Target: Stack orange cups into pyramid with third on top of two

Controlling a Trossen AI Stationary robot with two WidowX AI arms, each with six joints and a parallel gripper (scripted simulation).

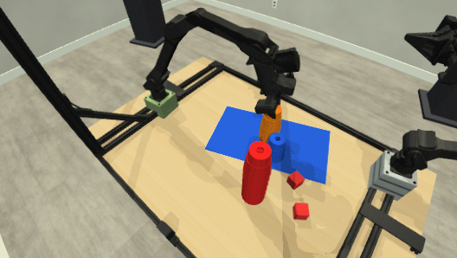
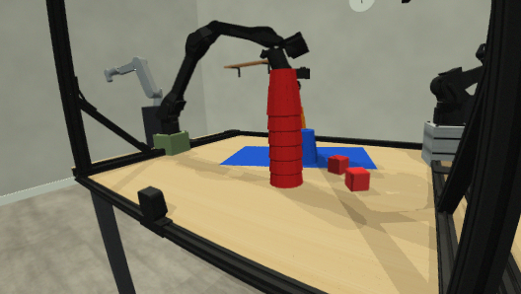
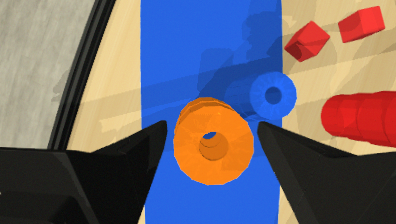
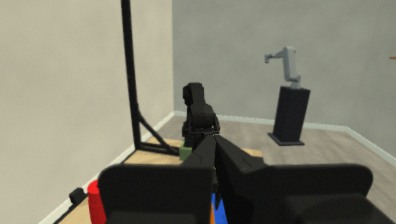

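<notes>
Right now the blue cup is 70 mm behind my left hand, 40 mm to the right of it and 120 mm below it.
</notes>
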